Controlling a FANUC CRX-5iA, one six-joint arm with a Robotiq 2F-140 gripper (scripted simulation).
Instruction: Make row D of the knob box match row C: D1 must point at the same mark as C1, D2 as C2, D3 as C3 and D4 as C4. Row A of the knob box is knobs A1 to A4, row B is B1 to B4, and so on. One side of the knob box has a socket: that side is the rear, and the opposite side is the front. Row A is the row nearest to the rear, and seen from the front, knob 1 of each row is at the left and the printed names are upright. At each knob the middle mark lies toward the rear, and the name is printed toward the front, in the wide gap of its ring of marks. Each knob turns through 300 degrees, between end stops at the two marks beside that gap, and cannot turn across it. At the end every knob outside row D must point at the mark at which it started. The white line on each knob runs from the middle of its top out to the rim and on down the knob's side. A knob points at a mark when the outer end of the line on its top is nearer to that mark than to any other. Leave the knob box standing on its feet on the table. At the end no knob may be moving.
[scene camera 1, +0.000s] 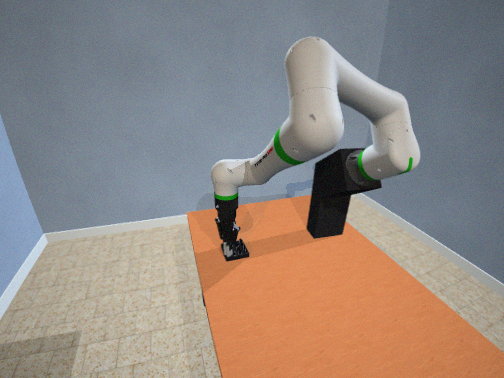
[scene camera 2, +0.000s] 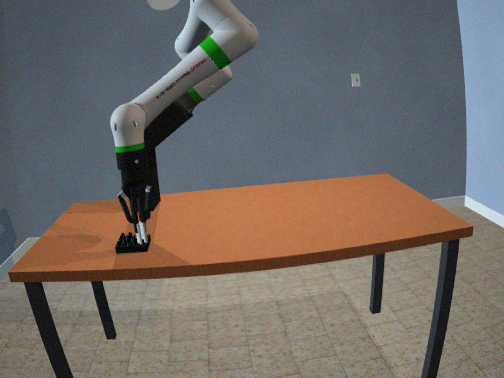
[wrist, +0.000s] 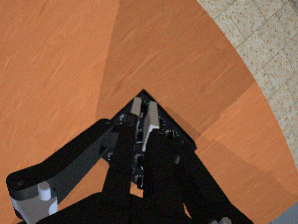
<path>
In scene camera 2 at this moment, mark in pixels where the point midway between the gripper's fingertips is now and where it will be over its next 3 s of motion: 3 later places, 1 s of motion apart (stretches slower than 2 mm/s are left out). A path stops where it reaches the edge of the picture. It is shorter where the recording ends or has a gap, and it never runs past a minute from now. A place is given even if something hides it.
My gripper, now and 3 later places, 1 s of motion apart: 142, 242; 140, 230; 140, 228; 139, 224
</path>
